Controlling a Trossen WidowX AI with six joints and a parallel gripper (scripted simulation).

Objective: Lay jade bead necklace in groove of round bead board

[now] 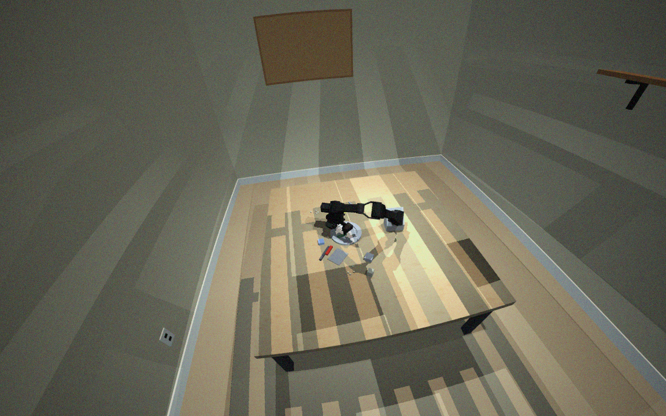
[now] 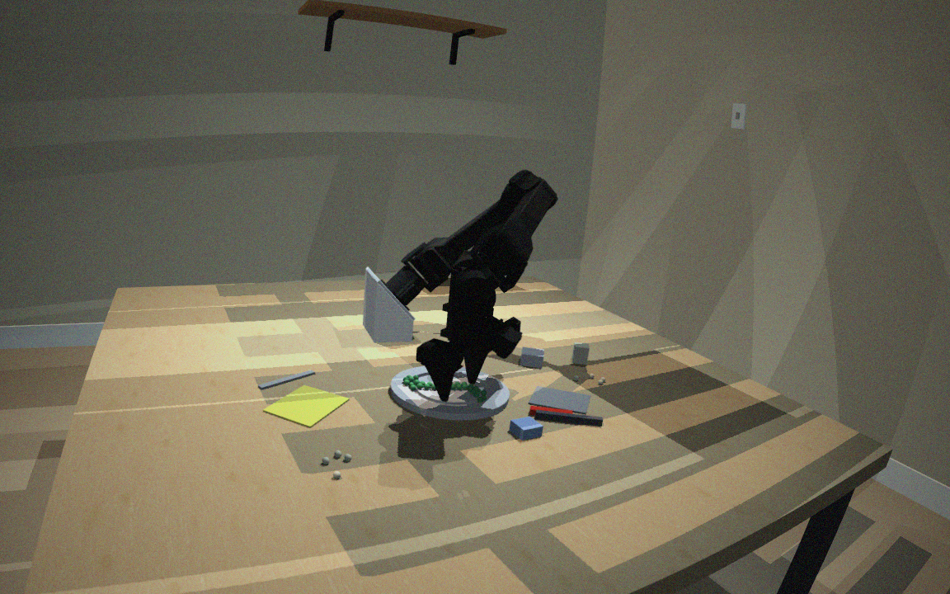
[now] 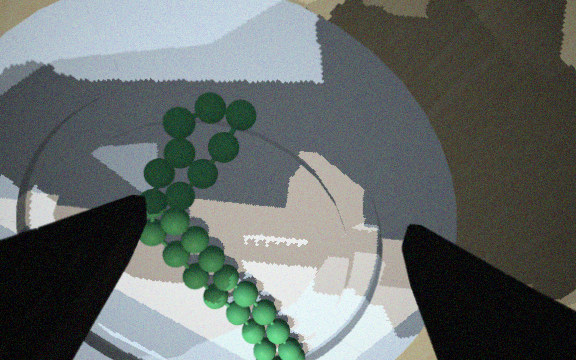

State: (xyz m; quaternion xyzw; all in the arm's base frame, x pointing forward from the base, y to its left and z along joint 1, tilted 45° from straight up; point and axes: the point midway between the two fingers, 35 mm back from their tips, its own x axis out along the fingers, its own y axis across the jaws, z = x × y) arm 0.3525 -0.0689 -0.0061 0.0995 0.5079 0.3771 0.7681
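My gripper tip is now 4 cm past the round grey bead board, 1 cm to the right of it and 1 cm above it. The rest, counted from my gripper tip: grey plate (18 cm to the left, 6 cm ahead, 2 cm below); then blue block (13 cm ahead, 4 cm to the left, 1 cm below); then red and black pen (13 cm to the left, 11 cm ahead, 2 cm below).
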